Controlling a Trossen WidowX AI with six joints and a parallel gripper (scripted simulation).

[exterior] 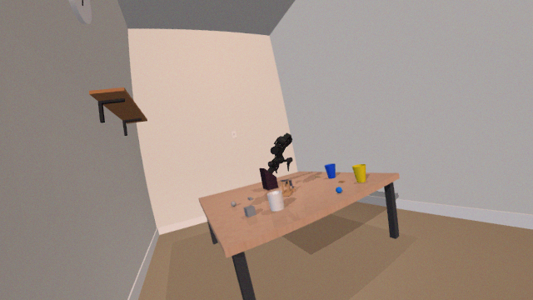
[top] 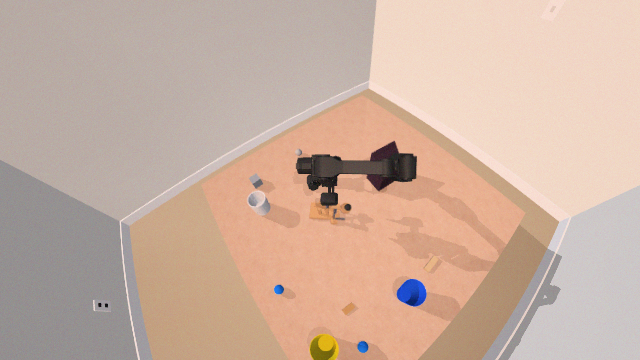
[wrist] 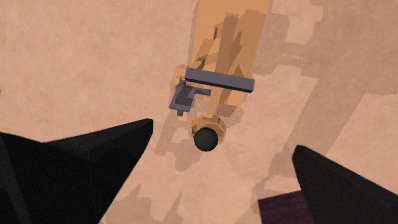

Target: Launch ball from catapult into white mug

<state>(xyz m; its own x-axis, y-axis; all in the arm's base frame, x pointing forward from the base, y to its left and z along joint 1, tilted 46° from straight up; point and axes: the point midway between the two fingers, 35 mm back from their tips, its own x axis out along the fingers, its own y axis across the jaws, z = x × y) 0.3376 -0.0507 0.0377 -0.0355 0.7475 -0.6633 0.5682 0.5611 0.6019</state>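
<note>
Right now the black ball is 10 cm below my gripper tip, 5 cm to the left of it and 5 cm behind it. Also, from my gripper tip: white mug: 29 cm ahead, 20 cm to the right, 13 cm below; grey bar: 27 cm to the right, 16 cm below, 11 cm behind; catapult: 11 cm below, 2 cm to the left, 1 cm ahead.
</note>
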